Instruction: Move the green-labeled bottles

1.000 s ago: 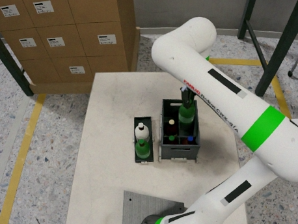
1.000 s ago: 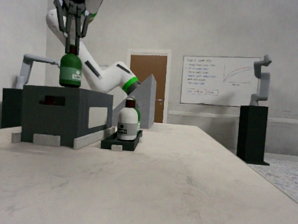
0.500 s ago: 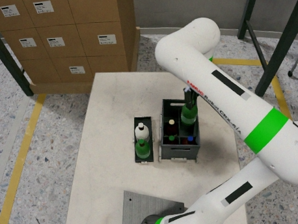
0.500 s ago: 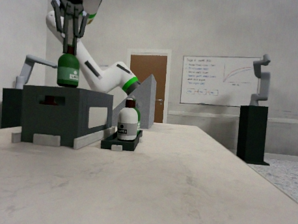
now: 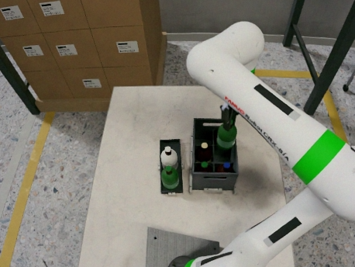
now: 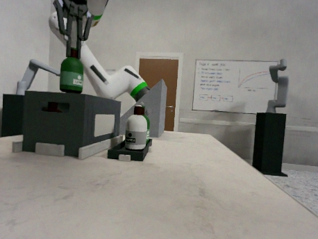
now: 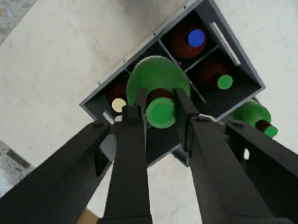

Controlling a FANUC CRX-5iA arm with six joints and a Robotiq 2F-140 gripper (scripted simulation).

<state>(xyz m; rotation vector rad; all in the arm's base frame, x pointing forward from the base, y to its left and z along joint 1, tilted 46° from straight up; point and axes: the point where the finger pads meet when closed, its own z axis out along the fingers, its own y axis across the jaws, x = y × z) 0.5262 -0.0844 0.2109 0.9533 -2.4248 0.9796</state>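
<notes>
Right now the dark crate is 26 cm below my hand and 4 cm to the left of it. From my hand the other things lie so: white-labeled bottle 26 cm below, 24 cm to the left, 1 cm ahead; then dark tray 33 cm below, 24 cm to the left.
</notes>
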